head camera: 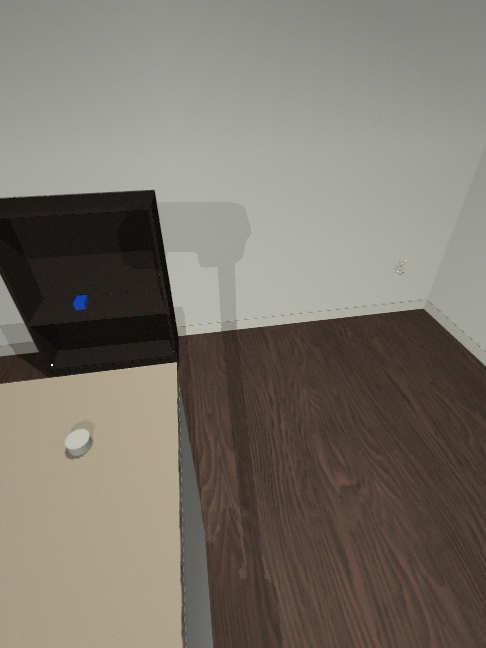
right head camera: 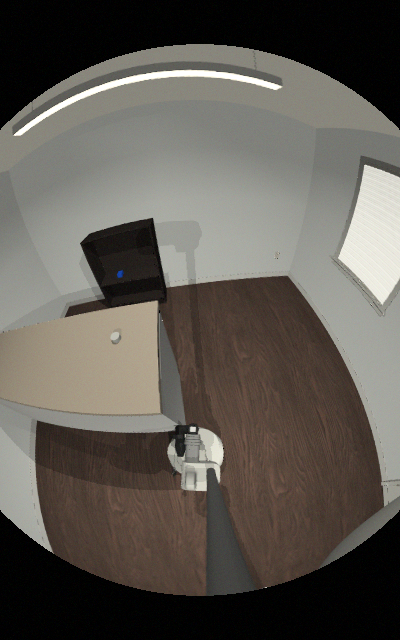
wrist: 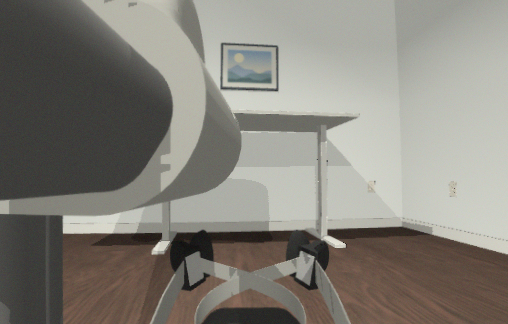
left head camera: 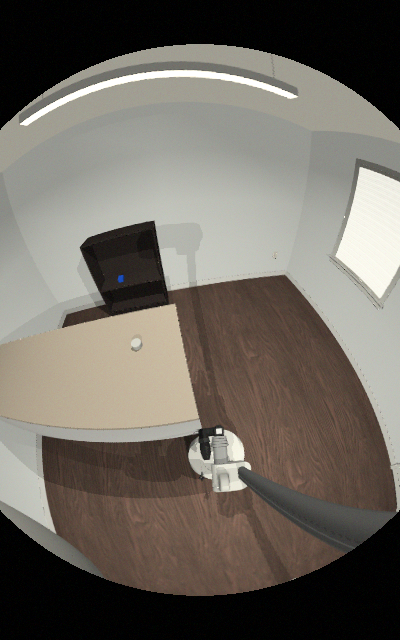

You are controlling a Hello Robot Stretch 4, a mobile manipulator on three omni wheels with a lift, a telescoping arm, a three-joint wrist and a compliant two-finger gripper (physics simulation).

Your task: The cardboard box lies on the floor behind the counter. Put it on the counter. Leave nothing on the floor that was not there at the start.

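The counter has a beige top and pale sides. It stands at the left in the three head views, with its near right corner close to my base. The cardboard box does not show in these views; the floor behind the counter is largely hidden by it. My gripper is open in the wrist view, its two dark fingertips wide apart with nothing between them. It points toward a white table across the floor.
A white round object stands on the counter. A dark shelf unit holding a blue cube stands by the wall beyond it. The white table stands below a framed picture.
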